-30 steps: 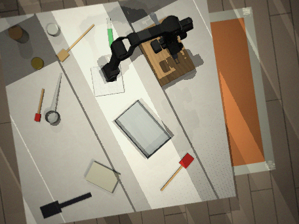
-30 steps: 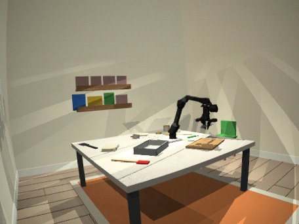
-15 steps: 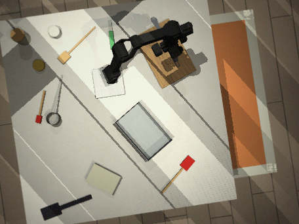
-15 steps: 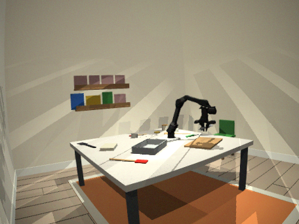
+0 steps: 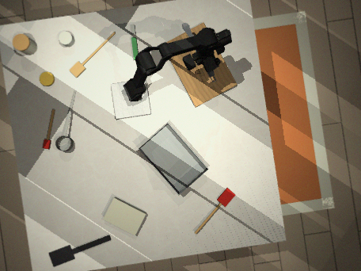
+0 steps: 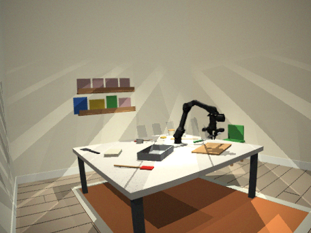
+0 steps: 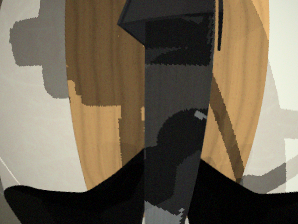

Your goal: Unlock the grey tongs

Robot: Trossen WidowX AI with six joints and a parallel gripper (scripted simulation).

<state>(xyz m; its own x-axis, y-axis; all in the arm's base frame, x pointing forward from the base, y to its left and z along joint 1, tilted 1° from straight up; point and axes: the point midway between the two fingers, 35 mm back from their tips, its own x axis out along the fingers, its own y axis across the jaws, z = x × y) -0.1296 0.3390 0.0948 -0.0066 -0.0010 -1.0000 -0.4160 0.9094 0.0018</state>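
Right now the wooden board is 70 mm below my gripper tip and 10 mm to the right of it. Round my gripper tip: beige block (740 mm ahead, 430 mm to the right, 70 mm below); red spatula (730 mm ahead, 70 mm below, 40 mm to the left); roasting tin (460 mm ahead, 170 mm to the right, 50 mm below).
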